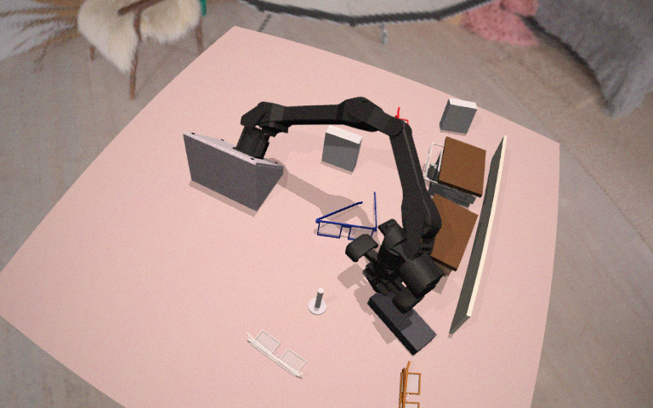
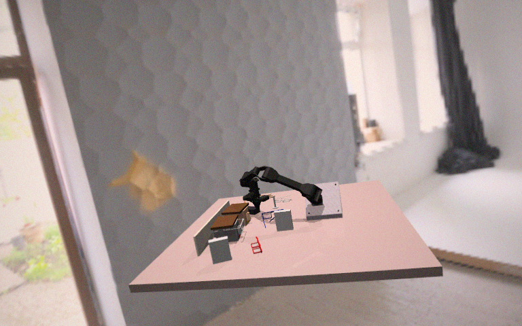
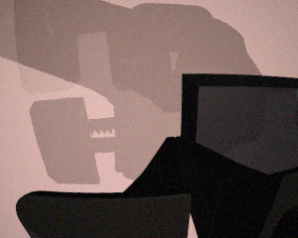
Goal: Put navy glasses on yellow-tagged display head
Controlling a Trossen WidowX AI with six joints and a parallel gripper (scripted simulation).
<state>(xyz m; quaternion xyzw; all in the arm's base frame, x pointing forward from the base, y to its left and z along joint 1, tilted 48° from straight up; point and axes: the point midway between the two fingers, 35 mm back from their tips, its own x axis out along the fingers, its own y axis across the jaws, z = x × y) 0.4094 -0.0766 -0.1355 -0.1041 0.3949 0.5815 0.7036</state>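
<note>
Right now my gripper tip is 80 mm short of the dark block, 40 mm to the left of it and 10 mm above it. Round my gripper tip: white stand 100 mm behind, 90 mm to the right; then long panel 190 mm ahead, 280 mm to the left, 30 mm above.
</note>
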